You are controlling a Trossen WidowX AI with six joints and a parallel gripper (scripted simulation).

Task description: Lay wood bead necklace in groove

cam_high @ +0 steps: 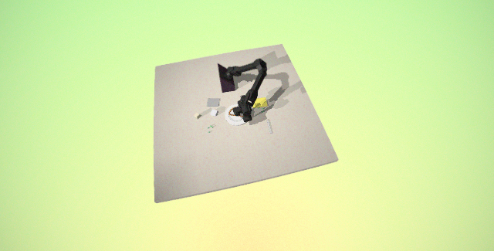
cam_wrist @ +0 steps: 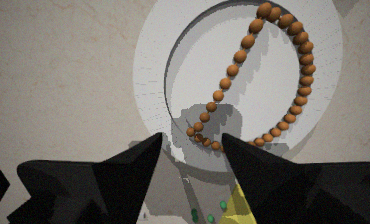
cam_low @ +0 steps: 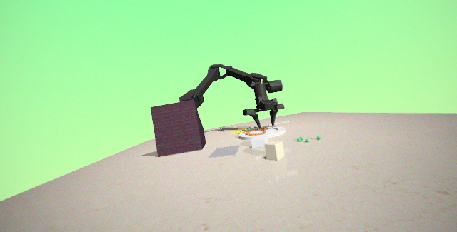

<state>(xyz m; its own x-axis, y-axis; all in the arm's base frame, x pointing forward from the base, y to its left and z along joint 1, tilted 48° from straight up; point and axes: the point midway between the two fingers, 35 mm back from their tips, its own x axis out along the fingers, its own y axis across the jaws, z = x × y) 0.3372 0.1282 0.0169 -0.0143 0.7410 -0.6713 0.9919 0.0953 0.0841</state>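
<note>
Right now my gripper tip is 40 mm past the round white bead board, 50 mm to the left of it and 10 mm above it. Also, from my gripper tip: thin white strip (110 mm ahead, 170 mm to the left, 20 mm below); then yellow card (120 mm behind, 140 mm to the left, 20 mm below); then grey flat plate (190 mm behind, 240 mm to the right, 20 mm below).
</note>
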